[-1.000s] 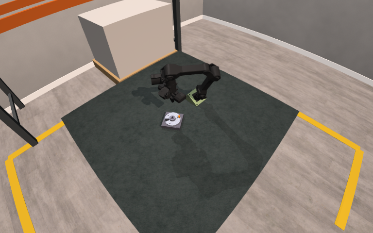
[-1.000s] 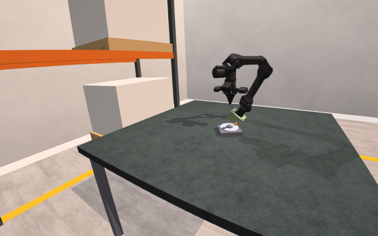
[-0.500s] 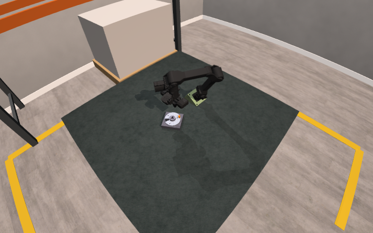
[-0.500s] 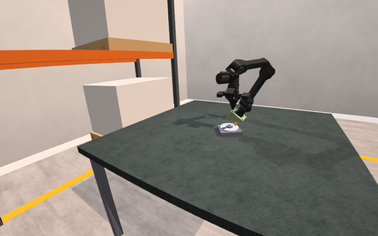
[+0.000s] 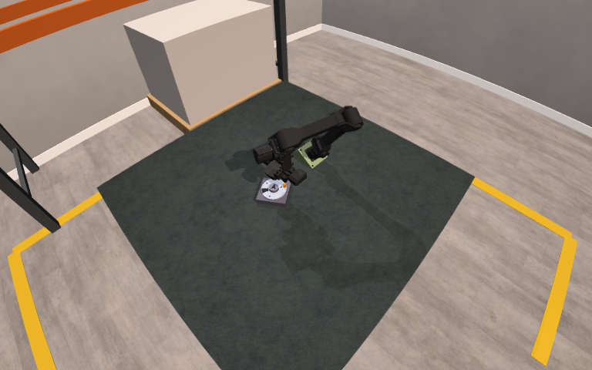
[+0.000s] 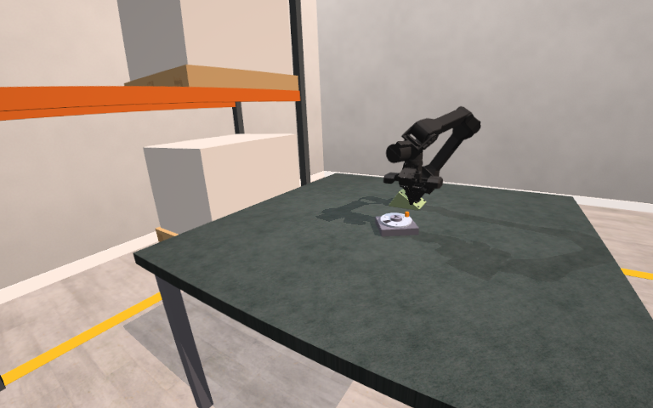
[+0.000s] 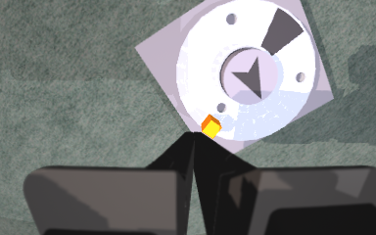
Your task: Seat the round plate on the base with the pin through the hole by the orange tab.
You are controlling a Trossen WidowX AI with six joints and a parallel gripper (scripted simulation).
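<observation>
The round hub is 80 mm below my hand, 40 mm to the right of it and 30 mm ahead of it. From my hand the other things lie so: round white plate: 80 mm below, 40 mm to the right, 30 mm ahead.
</observation>
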